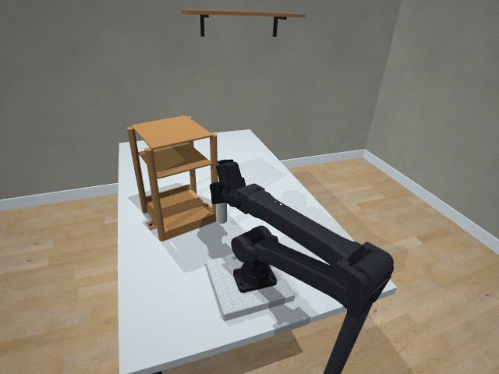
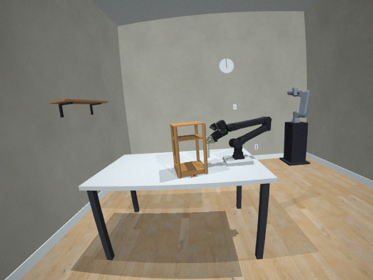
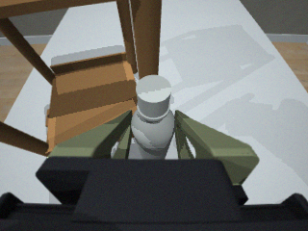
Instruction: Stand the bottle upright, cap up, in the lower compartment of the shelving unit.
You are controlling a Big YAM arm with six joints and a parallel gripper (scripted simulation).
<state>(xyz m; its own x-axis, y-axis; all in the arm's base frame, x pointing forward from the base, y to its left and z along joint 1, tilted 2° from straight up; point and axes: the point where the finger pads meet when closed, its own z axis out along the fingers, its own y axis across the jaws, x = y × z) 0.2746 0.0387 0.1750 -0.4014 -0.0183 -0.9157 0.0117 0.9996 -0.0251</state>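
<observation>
My gripper is now 14 cm short of the shelving unit, 14 cm to the right of it and 1 cm above it. The rest, counted from my hand: bottle: 2 cm below.
</observation>
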